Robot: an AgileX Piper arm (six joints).
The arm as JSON. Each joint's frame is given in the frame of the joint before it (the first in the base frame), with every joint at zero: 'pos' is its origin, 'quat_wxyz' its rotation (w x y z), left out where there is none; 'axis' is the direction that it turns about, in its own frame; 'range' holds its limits. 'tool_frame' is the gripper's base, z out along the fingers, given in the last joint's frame.
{
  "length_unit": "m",
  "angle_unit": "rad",
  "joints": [
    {
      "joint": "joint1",
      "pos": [
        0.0,
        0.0,
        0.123
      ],
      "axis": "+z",
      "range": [
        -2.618,
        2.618
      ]
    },
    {
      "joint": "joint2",
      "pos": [
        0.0,
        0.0,
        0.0
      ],
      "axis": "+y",
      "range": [
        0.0,
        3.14
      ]
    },
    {
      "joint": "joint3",
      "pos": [
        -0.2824,
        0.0,
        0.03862
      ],
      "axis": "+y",
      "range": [
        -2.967,
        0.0
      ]
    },
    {
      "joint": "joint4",
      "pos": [
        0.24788,
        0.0,
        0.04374
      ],
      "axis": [
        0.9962,
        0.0,
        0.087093
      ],
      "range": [
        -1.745,
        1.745
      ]
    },
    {
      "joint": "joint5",
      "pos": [
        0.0,
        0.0,
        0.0
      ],
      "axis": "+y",
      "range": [
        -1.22,
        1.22
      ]
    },
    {
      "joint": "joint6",
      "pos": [
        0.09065,
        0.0,
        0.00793
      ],
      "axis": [
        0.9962,
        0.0,
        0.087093
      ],
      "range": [
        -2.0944,
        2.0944
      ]
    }
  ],
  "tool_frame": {
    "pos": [
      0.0,
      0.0,
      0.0
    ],
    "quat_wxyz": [
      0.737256,
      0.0,
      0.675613,
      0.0
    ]
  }
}
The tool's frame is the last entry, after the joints.
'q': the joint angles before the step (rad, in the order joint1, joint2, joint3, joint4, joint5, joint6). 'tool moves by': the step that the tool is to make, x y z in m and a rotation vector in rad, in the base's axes. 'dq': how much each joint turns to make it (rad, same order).
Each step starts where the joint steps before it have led.
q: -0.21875, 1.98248, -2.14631, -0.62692, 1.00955, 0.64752
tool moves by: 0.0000, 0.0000, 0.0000, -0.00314, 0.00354, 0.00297
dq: 0.00000, 0.00000, 0.00000, 0.00000, 0.00000, -0.00558
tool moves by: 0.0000, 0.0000, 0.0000, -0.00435, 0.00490, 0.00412
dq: 0.00000, 0.00000, 0.00001, 0.00000, -0.00001, -0.00774
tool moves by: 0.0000, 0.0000, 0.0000, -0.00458, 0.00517, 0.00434
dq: 0.00000, 0.00000, 0.00000, 0.00000, 0.00000, -0.00816
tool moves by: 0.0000, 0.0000, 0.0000, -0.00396, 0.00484, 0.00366
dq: 0.00002, 0.00015, -0.00032, 0.00004, 0.00049, -0.00733
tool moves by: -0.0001, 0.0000, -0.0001, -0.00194, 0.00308, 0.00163
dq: 0.00000, -0.00034, 0.00078, -0.00016, 0.00044, -0.00360
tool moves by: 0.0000, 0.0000, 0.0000, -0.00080, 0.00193, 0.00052
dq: 0.00007, 0.00041, -0.00088, 0.00013, 0.00134, -0.00222
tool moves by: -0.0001, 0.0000, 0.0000, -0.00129, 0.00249, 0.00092
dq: 0.00002, -0.00009, -0.00008, 0.00000, 0.00110, -0.00286
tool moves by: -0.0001, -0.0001, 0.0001, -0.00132, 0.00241, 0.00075
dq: -0.00020, 0.00022, -0.00098, 0.00021, 0.00148, -0.00326
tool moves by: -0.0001, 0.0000, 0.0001, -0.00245, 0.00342, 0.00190
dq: 0.00003, 0.00000, -0.00055, -0.00004, 0.00120, -0.00479
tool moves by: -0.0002, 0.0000, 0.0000, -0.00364, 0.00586, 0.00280
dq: 0.00005, -0.00027, 0.00007, -0.00018, 0.00188, -0.00723
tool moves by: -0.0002, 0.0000, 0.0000, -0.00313, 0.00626, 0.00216
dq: 0.00010, 0.00010, -0.00074, -0.00002, 0.00309, -0.00713
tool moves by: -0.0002, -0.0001, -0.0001, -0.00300, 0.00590, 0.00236
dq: -0.00021, -0.00012, 0.00009, 0.00017, 0.00208, -0.00690
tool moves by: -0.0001, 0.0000, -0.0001, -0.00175, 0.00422, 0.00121
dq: 0.00008, 0.00018, -0.00034, 0.00000, 0.00213, -0.00434
